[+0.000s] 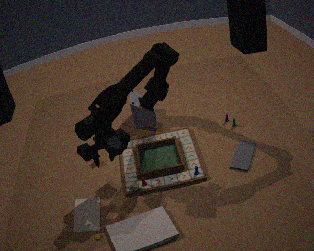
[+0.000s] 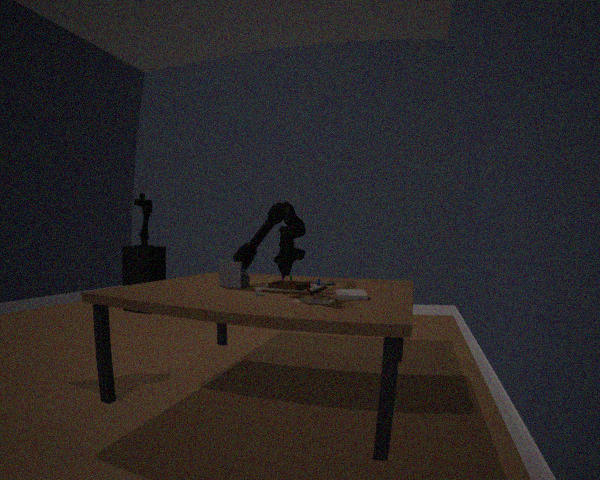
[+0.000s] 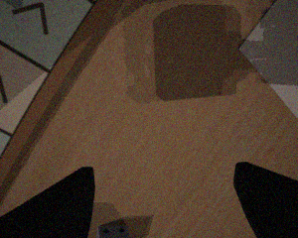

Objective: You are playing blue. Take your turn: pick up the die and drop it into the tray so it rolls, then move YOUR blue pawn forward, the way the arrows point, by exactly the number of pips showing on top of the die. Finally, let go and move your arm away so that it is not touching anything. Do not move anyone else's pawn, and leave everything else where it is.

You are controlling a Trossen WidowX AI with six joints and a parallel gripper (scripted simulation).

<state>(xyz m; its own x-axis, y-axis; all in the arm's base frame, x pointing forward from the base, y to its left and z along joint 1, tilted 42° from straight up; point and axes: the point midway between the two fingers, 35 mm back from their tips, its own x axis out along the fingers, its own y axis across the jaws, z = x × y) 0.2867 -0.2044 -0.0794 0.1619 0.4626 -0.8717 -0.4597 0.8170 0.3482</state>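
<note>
Right now my gripper tip is 11 cm past the white die, 7 cm above it and 4 cm to the left of it. The rest, counted from my gripper tip: red pawn: 11 cm to the left, 8 cm ahead, 5 cm below; white sheet: 14 cm ahead, 11 cm to the right, 8 cm below; green tray: 19 cm to the left, 7 cm below, 3 cm behind.
</note>
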